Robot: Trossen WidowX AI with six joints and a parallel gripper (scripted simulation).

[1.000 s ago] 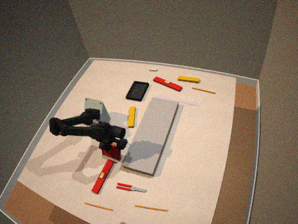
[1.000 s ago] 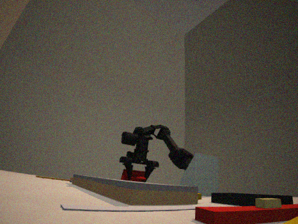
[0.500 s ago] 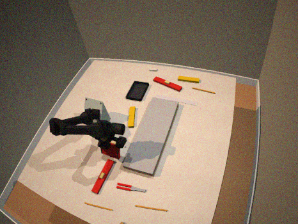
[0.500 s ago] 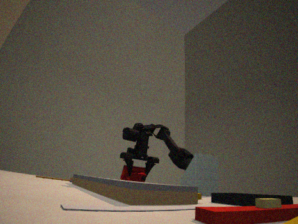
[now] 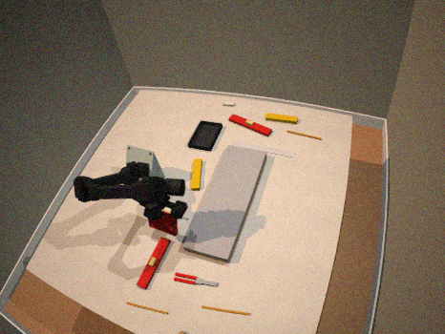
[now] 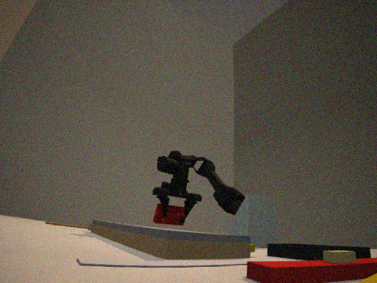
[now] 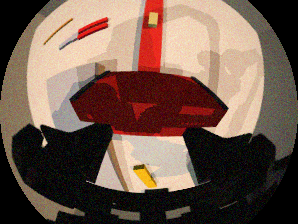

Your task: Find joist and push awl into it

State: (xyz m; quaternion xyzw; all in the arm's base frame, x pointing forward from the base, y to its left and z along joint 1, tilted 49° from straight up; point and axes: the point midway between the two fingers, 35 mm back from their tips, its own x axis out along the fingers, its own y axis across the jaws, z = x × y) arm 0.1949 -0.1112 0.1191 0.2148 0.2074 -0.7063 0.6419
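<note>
Right now the awl is 5 cm to the left of my gripper tip and 7 cm below it. From my gripper tip the other things lie so: stud finder (2 cm behind, 1 cm to the right); then black tray (5 cm behind, 49 cm to the left, 7 cm below).
</note>
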